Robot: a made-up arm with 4 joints. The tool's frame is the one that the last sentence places.
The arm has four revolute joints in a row. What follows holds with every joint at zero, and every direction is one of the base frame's. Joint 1 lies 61.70 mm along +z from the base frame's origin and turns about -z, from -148.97 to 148.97 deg. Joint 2 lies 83.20 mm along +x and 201.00 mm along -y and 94.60 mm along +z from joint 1 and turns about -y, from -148.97 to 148.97 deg. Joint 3 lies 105.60 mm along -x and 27.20 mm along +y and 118.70 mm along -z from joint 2 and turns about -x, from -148.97 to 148.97 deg. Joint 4 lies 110.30 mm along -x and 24.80 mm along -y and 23.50 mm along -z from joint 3 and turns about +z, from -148.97 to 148.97 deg. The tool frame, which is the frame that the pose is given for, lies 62.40 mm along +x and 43.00 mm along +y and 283.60 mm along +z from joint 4; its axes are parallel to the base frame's.
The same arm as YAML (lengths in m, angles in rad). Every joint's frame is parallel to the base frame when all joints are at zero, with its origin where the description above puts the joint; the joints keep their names.
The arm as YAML. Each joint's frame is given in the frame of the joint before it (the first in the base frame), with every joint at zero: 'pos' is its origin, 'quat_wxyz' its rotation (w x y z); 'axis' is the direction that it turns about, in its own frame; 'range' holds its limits. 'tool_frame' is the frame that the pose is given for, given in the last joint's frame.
length_unit: m
angle_unit: rad
joints:
  - joint: joint 1
    pos: [0.0, 0.0, 0.0617]
    quat_wxyz: [1.0, 0.0, 0.0, 0.0]
    axis: [0.0, 0.0, -1.0]
    range: [-2.6, 2.6]
  - joint: joint 2
    pos: [0.0832, -0.201, 0.0946]
    quat_wxyz: [1.0, 0.0, 0.0, 0.0]
    axis: [0.0, -1.0, 0.0]
    range: [-2.6, 2.6]
  - joint: joint 3
    pos: [-0.1056, 0.0272, -0.1187]
    quat_wxyz: [1.0, 0.0, 0.0, 0.0]
    axis: [-1.0, 0.0, 0.0]
    range: [-2.6, 2.6]
  - joint: joint 4
    pos: [-0.1103, -0.0248, -0.0235]
    quat_wxyz: [1.0, 0.0, 0.0, 0.0]
    axis: [0.0, 0.0, 1.0]
    range: [-2.6, 2.6]
tool_frame:
  pos: [0.0624, 0.043, 0.2836]
  quat_wxyz: [1.0, 0.0, 0.0, 0.0]

